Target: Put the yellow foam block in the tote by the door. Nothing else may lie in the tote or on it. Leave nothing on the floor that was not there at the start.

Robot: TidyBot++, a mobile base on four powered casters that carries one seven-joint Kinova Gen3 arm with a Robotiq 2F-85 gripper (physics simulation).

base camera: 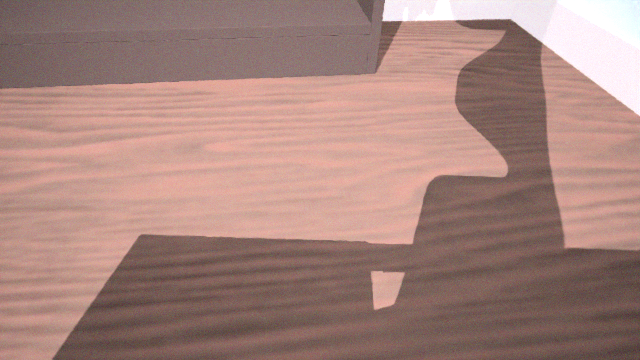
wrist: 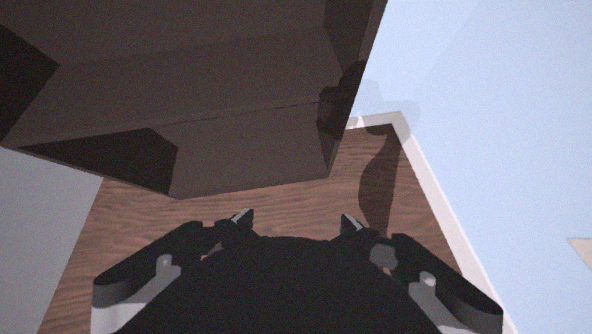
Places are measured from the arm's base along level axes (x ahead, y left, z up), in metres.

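Pixels of known places: gripper, fingertip midpoint: (wrist: pixel 296 221).
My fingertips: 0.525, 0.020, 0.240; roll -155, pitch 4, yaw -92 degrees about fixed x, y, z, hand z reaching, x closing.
Behind a point stands the place of what it marks, as x, y, z.
My gripper (wrist: pixel 296 221) {0.525, 0.020, 0.240} is open in the wrist view, with no object between its fingertips. It hangs above the wooden floor (base camera: pixel 250 140) {0.570, 0.111, -0.397} (wrist: pixel 280 205) {0.661, 0.144, -0.397}. The yellow foam block, the tote and the door do not show in either view.
A large dark grey-brown piece of furniture (base camera: pixel 190 60) {0.754, 0.247, -0.355} (wrist: pixel 250 145) {0.955, 0.305, -0.297} stands on the floor at the upper left of both views. A light blue wall (wrist: pixel 500 125) {0.822, -0.557, -0.016} with a white baseboard (wrist: pixel 440 210) {0.633, -0.569, -0.353} runs along the right. A grey surface (wrist: pixel 45 210) {0.612, 1.166, -0.249} shows at the left. The robot's shadow falls on the floor.
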